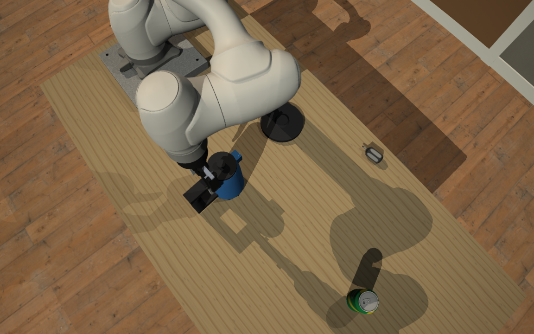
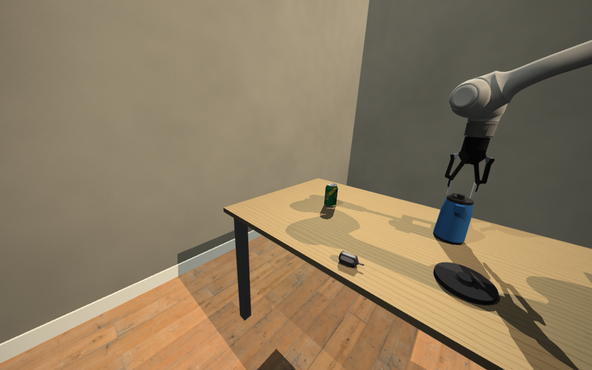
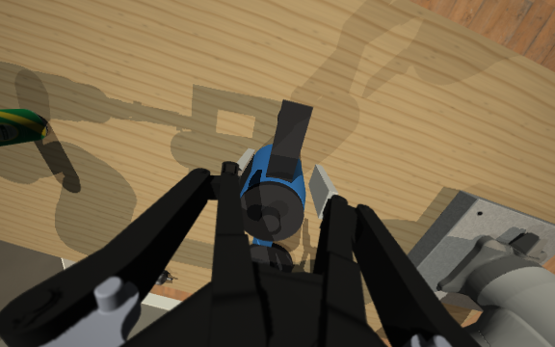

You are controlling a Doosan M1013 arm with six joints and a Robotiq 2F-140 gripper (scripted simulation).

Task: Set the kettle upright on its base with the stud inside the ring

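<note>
Now: the blue kettle 10 cm below my hand and 3 cm to the left of it. Round my hand: green soda can (53 cm ahead, 13 cm below, 11 cm to the left); then round black base (35 cm to the left, 18 cm below, 5 cm behind); then small dark object (49 cm to the left, 24 cm ahead, 18 cm below).
</note>
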